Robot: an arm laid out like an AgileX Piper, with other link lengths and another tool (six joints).
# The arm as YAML. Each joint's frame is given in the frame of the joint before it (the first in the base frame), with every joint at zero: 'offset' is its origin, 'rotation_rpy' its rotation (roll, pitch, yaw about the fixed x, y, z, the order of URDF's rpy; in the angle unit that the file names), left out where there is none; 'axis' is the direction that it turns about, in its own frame. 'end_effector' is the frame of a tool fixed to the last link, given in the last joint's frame.
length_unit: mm
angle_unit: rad
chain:
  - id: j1
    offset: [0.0, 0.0, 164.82]
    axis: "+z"
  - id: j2
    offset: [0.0, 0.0, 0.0]
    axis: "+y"
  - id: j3
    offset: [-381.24, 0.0, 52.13]
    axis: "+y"
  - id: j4
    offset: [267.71, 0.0, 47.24]
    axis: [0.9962, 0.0, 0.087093]
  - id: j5
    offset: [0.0, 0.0, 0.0]
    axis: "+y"
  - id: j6
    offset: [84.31, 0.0, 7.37]
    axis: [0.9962, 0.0, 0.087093]
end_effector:
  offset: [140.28, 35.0, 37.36]
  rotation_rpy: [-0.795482, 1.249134, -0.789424]
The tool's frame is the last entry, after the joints.
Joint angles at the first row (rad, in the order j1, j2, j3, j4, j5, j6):
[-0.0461 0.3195 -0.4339 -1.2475 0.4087 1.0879]
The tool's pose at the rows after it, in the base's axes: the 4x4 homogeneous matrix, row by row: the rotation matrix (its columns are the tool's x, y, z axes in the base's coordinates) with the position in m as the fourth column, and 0 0 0 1 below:
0.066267, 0.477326, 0.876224, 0.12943; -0.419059, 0.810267, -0.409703, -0.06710; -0.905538, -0.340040, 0.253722, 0.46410; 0, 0, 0, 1
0.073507, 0.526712, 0.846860, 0.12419; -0.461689, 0.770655, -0.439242, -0.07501; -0.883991, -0.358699, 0.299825, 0.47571; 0, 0, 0, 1
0.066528, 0.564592, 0.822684, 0.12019; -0.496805, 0.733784, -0.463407, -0.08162; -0.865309, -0.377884, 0.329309, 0.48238; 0, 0, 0, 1
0.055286, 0.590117, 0.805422, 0.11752; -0.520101, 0.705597, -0.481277, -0.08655; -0.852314, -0.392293, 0.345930, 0.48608; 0, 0, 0, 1
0.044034, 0.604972, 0.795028, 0.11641; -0.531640, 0.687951, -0.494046, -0.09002; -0.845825, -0.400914, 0.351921, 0.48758; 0, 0, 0, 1
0.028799, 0.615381, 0.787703, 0.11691; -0.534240, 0.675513, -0.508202, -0.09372; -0.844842, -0.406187, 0.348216, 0.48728; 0, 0, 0, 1
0.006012, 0.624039, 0.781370, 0.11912; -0.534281, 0.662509, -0.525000, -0.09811; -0.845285, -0.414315, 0.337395, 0.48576; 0, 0, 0, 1
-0.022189, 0.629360, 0.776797, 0.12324; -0.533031, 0.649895, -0.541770, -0.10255; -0.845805, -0.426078, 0.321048, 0.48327; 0, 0, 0, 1
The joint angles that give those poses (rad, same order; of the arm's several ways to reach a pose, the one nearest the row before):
[-0.0461 0.3211 -0.4473 -1.4123 0.4429 1.2155]
[-0.0461 0.3233 -0.4526 -1.5332 0.4779 1.2928]
[-0.0461 0.3255 -0.4535 -1.6115 0.5120 1.3314]
[-0.0461 0.3278 -0.4539 -1.6552 0.5388 1.3463]
[-0.0462 0.3313 -0.4542 -1.6750 0.5573 1.3501]
[-0.0461 0.3389 -0.4545 -1.6803 0.5753 1.3488]
[-0.0461 0.3524 -0.4549 -1.6806 0.5960 1.3440]
[-0.0462 0.3722 -0.4553 -1.6796 0.6164 1.3386]

